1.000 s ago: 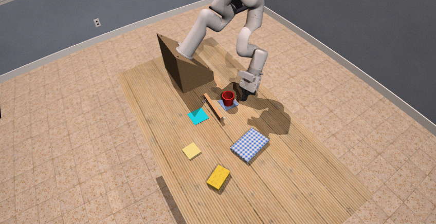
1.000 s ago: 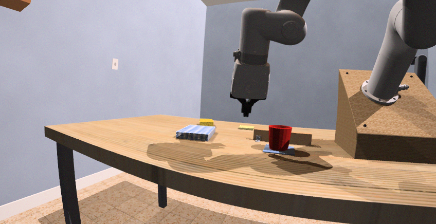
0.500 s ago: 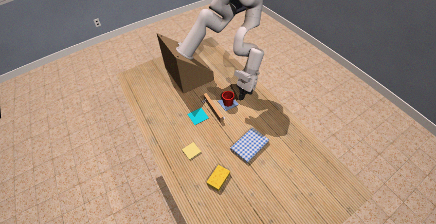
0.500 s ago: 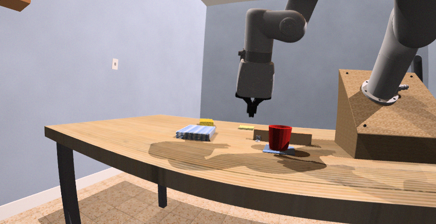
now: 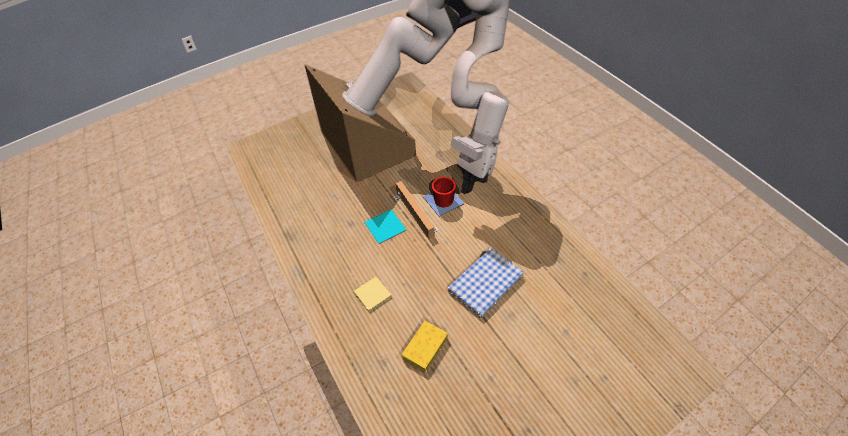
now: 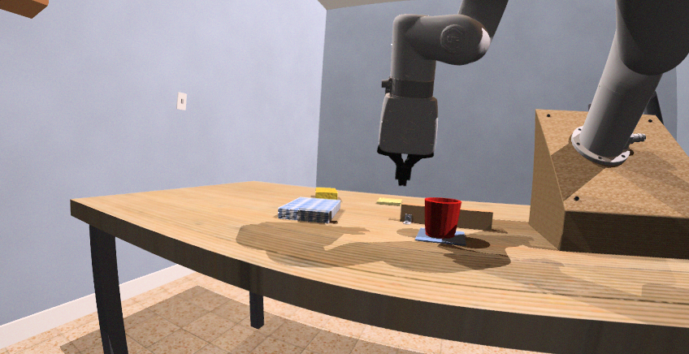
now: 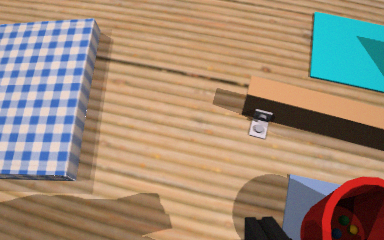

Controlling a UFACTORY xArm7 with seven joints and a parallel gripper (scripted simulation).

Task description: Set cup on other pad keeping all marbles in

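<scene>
Right now my hand is 100 mm above the red cup, 80 mm past it and 20 mm to the left of it. From my hand the other things lie so: cyan pad 220 mm to the right, 130 mm below, 120 mm behind; yellow sponge 380 mm to the right, 270 mm ahead, 110 mm below; wooden rail 120 mm to the right, 110 mm below, 100 mm behind.
</scene>
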